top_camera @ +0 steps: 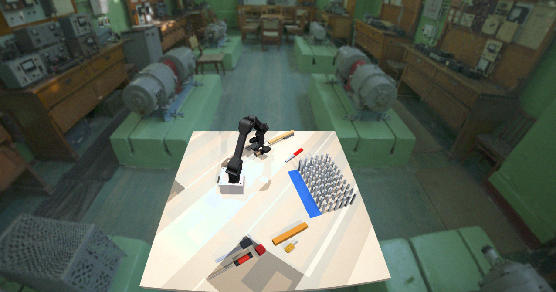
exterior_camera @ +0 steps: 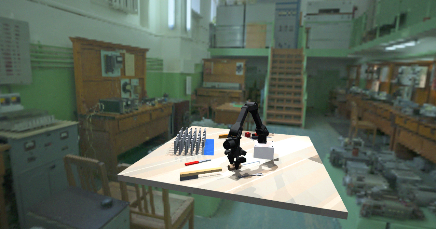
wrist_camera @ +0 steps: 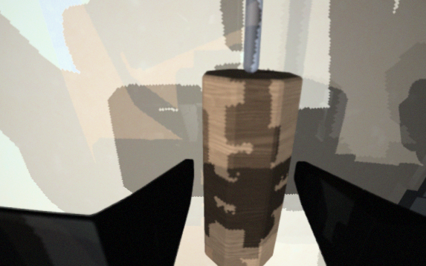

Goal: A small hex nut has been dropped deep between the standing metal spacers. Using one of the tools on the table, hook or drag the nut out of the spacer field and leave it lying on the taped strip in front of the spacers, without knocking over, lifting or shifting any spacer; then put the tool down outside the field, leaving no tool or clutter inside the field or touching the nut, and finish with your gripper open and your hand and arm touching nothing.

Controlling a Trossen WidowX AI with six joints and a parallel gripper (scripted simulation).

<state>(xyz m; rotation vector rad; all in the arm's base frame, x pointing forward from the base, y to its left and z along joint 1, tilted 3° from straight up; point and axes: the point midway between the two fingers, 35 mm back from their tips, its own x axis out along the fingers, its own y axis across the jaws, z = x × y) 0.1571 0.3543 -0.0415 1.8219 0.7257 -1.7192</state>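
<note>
Right now my gripper tip is 12 cm past the grey wrench, 6 cm to the right of it and 1 cm above it. The rest, counted from my gripper tip: red block 79 cm to the right, 2 cm ahead, 1 cm above; blue taped strip 37 cm to the right, 30 cm ahead, 1 cm below; orange bar 69 cm to the right, 19 cm ahead, 1 cm above.
</note>
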